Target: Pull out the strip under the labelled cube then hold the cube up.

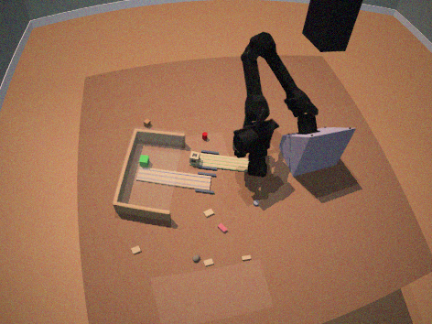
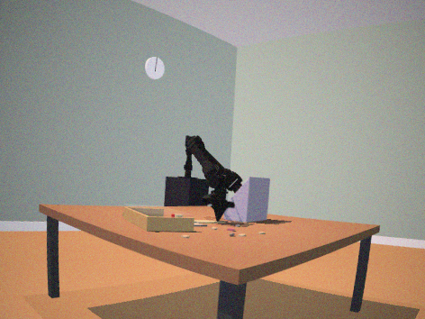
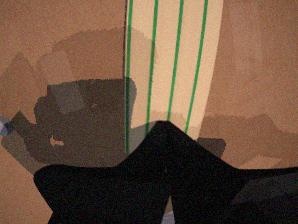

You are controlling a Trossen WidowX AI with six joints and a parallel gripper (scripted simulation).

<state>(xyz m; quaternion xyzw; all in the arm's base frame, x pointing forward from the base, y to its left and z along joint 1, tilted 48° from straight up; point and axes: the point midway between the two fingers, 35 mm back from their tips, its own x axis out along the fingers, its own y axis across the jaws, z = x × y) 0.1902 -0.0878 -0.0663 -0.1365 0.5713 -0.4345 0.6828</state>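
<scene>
My gripper tip is 19 cm short of the labelled cube, 8 cm to the left of it and 2 cm below it. The rest, counted from my gripper tip: pink block: 19 cm ahead, 19 cm to the left; red cylinder: 12 cm ahead, 17 cm to the right, 1 cm above.
</scene>
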